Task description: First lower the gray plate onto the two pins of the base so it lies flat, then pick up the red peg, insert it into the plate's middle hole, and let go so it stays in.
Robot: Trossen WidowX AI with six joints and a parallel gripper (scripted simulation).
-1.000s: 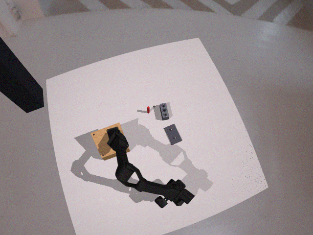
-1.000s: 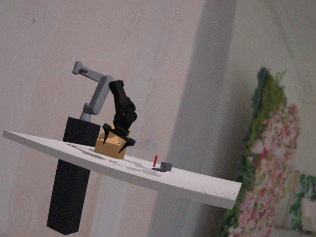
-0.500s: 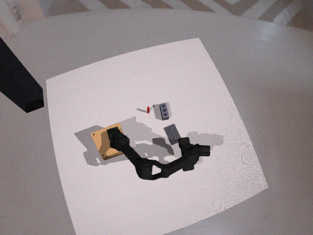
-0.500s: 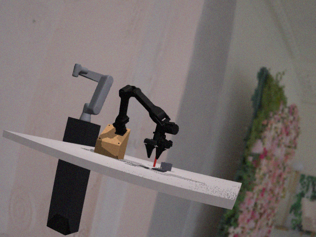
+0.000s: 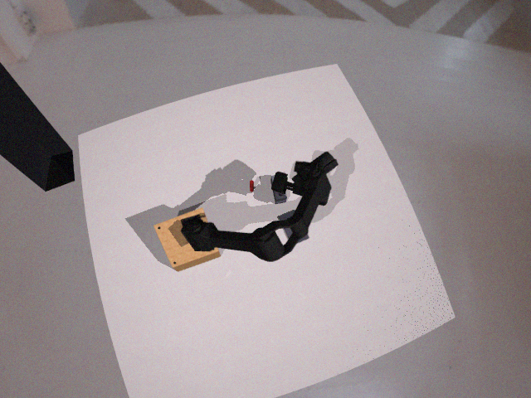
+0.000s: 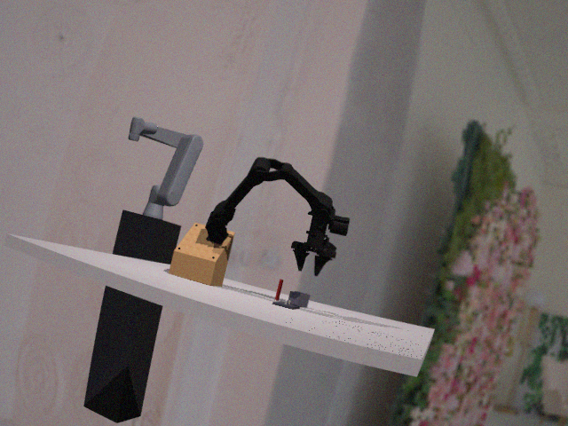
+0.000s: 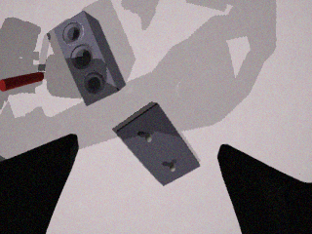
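Now: the gray plate 3 cm behind my gripper tip, 8 cm to the left of it and 9 cm below it. Round my gripper tip: dark base 3 cm behind, 7 cm to the right, 12 cm below; red peg 13 cm behind, 12 cm to the left, 9 cm below.
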